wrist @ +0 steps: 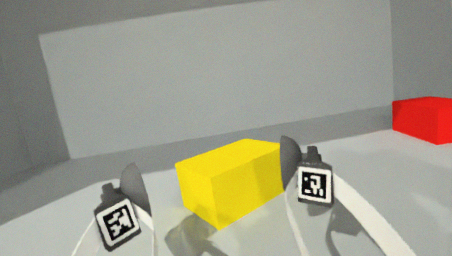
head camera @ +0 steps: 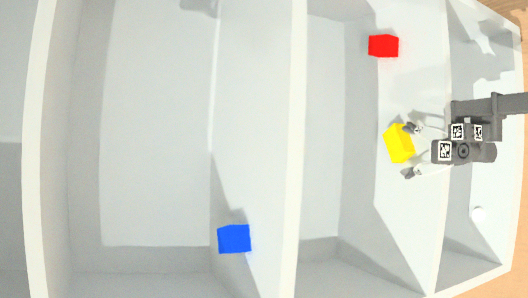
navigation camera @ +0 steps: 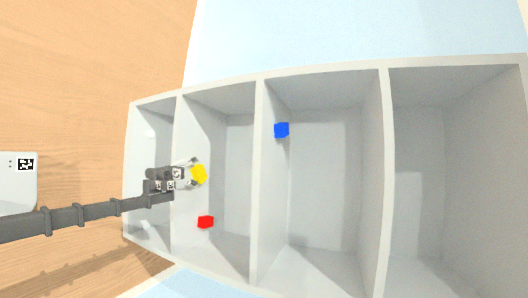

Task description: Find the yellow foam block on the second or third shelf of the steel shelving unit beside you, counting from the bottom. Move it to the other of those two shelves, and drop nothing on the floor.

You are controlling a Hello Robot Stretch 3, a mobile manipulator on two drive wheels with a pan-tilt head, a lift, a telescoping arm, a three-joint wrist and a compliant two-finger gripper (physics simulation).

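Frame: origin at the robot's base, x left, y back, z up, level; centimetres.
Seen in the pictures: gripper, fingertip midpoint: [head camera: 403, 150] [navigation camera: 197, 171].
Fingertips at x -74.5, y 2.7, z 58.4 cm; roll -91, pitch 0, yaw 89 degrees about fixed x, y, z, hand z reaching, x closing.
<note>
Offsets run from my fingertips to a thing's middle. Level surfaces: height alone.
The yellow foam block {dx -4.4, dy +2.1, dz -2.8 cm} [head camera: 398, 143] [navigation camera: 199, 173] [wrist: 230, 185] lies on the second shelf {dz -5.0 cm} [head camera: 415, 210] [navigation camera: 191, 135] [wrist: 415, 185] from the bottom, turned at an angle. My gripper [head camera: 408, 150] [navigation camera: 193, 171] [wrist: 212, 168] is open around its near part. In the wrist view the right fingertip is at or very near the block's right side, and a gap shows between the left fingertip and the block. The third shelf [head camera: 255, 100] [navigation camera: 274, 200] carries a blue block {dx -9.0, dy -21.4, dz +42.9 cm} [head camera: 234, 239] [navigation camera: 281, 130] near one end.
A red block {dx -9.9, dy +31.4, dz -2.8 cm} [head camera: 383, 46] [navigation camera: 205, 221] [wrist: 425, 120] lies on the second shelf, to the right in the wrist view. A small white round object {dx -3.5, dy -22.3, dz -49.5 cm} [head camera: 478, 214] [navigation camera: 150, 133] is in the bottom compartment. The unit's upright ends and shelf front edges [head camera: 296, 100] [navigation camera: 258, 165] bound the compartments.
</note>
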